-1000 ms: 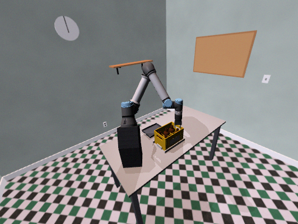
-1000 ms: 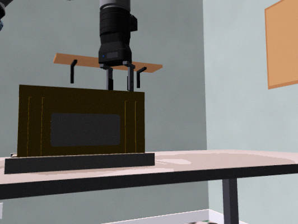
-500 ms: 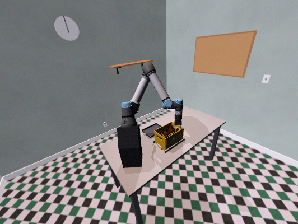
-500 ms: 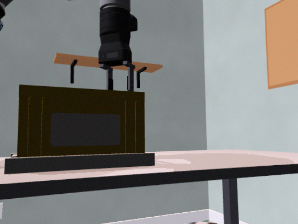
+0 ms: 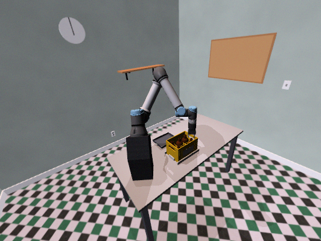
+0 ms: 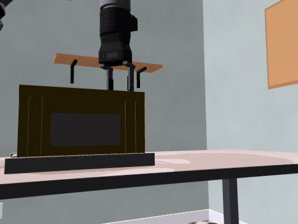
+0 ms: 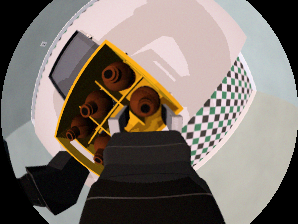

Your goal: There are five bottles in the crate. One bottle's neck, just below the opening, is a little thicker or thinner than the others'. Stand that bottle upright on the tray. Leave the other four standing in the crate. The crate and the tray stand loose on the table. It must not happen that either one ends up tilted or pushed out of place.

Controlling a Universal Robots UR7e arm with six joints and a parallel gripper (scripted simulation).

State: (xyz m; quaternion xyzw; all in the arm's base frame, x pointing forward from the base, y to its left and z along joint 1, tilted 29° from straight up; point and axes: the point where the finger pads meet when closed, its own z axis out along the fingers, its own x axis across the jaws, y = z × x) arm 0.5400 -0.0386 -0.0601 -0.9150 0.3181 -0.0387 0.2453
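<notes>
The brown bottle lies 11 cm below my hand, 9 cm to the left of it and 1 cm behind it. Also, from my hand: dark tray (31 cm to the left, 19 cm below, 15 cm behind); then crate (11 cm below, 10 cm behind, 3 cm to the left).
</notes>
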